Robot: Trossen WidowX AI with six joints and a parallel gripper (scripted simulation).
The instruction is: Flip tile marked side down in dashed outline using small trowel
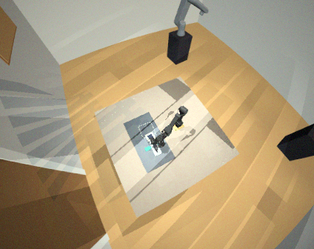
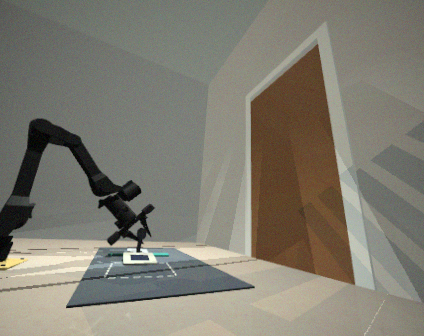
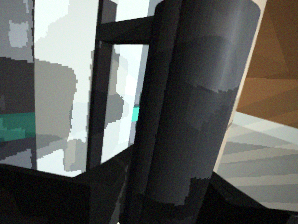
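Now: the green trowel 50 mm below my gripper tip, 10 mm to the left of it and 10 mm ahead of it. Also, from my gripper tip: tile (100 mm to the right, 50 mm below, 40 mm behind); then grey mat (80 mm to the right, 80 mm below).
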